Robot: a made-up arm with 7 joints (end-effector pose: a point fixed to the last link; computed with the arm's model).
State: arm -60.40 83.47 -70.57 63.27 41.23 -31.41 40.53
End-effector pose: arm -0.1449 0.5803 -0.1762 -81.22 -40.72 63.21
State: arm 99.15 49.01 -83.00 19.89 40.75 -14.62 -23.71
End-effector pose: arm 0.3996 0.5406 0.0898 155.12 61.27 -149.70
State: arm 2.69 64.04 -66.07 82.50 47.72 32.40 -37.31
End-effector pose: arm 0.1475 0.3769 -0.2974 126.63 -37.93 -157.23
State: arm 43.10 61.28 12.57 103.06 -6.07 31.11 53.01
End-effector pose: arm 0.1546 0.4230 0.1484 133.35 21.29 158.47
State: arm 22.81 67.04 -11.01 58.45 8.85 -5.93 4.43
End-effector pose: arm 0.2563 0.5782 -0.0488 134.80 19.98 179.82
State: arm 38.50 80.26 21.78 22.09 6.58 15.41 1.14
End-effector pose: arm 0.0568 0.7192 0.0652 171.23 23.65 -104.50
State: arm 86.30 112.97 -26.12 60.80 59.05 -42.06 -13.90
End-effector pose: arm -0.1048 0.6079 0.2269 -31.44 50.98 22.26
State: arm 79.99 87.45 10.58 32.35 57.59 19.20 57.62
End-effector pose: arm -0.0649 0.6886 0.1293 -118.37 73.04 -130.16
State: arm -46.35 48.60 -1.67 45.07 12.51 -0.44 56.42
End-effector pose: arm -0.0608 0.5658 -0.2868 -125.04 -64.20 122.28
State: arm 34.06 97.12 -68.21 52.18 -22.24 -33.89 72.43
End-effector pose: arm 0.1305 0.6645 -0.0073 -78.20 -68.52 8.55
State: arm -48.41 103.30 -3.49 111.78 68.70 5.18 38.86
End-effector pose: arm 0.2352 0.3743 -0.0811 -140.23 -27.29 111.73
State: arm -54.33 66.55 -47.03 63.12 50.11 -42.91 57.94
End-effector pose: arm -0.1250 0.5212 -0.2849 -116.93 -21.95 107.67
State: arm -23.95 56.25 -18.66 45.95 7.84 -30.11 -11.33
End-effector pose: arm 0.0595 0.5743 -0.3108 141.59 -13.11 174.84
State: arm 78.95 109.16 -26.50 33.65 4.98 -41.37 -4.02
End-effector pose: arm -0.1312 0.6938 0.1627 73.08 65.23 165.06
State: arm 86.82 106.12 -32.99 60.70 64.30 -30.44 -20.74
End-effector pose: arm -0.0326 0.6215 0.2099 -60.80 55.52 -12.42
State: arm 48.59 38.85 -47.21 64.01 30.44 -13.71 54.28
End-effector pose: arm 0.3980 0.3390 -0.1243 170.23 11.83 108.29
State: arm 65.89 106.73 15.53 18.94 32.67 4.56 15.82
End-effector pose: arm -0.1921 0.6743 0.1654 -135.46 47.29 -73.79
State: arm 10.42 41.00 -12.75 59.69 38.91 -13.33 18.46
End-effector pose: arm 0.2677 0.4576 -0.2535 -168.89 17.41 177.88
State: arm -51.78 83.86 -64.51 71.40 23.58 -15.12 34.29
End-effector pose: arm -0.0892 0.5417 -0.2138 -87.94 -44.36 52.10
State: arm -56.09 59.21 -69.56 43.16 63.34 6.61 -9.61
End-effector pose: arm -0.2390 0.5191 -0.2586 43.10 -59.69 -61.36
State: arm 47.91 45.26 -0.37 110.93 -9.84 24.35 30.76
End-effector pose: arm 0.2110 0.3485 0.1041 119.85 39.72 141.82
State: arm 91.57 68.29 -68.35 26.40 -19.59 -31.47 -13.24
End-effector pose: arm 0.2682 0.6544 0.0603 87.07 25.81 161.40
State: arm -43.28 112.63 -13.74 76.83 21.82 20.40 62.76
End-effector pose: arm 0.2797 0.4978 -0.0400 -44.56 -81.69 -0.21
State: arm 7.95 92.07 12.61 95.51 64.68 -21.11 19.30
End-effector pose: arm 0.2165 0.4533 0.1707 137.96 47.99 125.19
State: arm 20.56 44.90 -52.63 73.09 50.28 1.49 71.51
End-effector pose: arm 0.2785 0.3395 -0.2618 -136.72 8.24 102.38
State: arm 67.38 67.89 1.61 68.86 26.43 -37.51 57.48
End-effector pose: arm 0.1676 0.5788 0.1807 86.13 30.86 101.63
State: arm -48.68 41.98 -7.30 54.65 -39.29 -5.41 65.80
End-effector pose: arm -0.0813 0.4916 -0.3283 -85.73 -45.69 39.79
